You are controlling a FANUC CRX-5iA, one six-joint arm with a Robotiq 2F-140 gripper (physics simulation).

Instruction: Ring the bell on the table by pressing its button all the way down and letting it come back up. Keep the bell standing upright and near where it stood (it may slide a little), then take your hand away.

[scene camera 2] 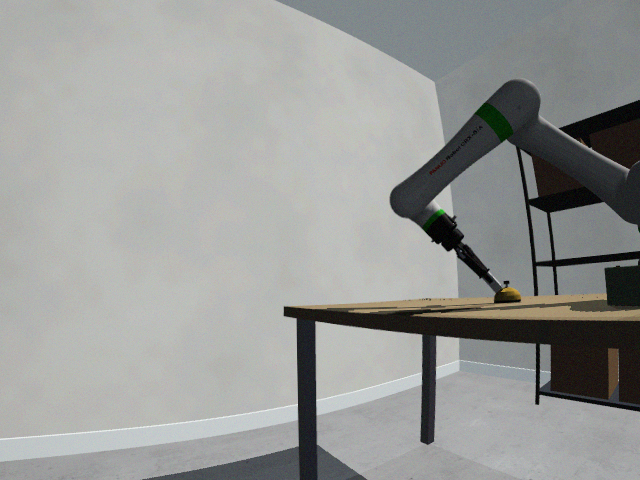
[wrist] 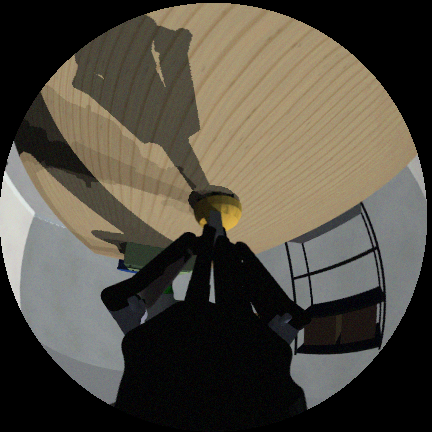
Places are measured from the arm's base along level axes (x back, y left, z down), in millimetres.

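Pixels of known places: gripper, fingertip midpoint: [scene camera 2: 499,289] [wrist: 213,219].
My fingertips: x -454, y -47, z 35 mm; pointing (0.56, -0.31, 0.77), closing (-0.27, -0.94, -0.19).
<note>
Ahead of a thing's pixels: the offset from my fingertips to its middle.
A yellow dome-shaped bell {dz +6, dx +18, dy -18 mm} [scene camera 2: 507,296] [wrist: 231,208] with a dark base stands upright on the wooden table [scene camera 2: 372,315] [wrist: 300,100]. Its small dark button {dz -22, dx +18, dy -18 mm} [scene camera 2: 506,282] sticks up from the top of the dome in the scene view; in the wrist view the fingers hide it. My gripper [scene camera 2: 499,289] [wrist: 213,219] is shut and empty. It slants down towards the bell, and its fingertips are at the upper left side of the dome in the scene view, beside and a little lower than the button. Whether the tips touch the dome cannot be told.
A dark green box [scene camera 2: 621,285] [wrist: 145,256] stands on the table to the right of the bell in the scene view. A black shelf rack [scene camera 2: 527,222] [wrist: 334,265] with brown boxes stands beyond the table. Shadows of the arm lie across the table top.
</note>
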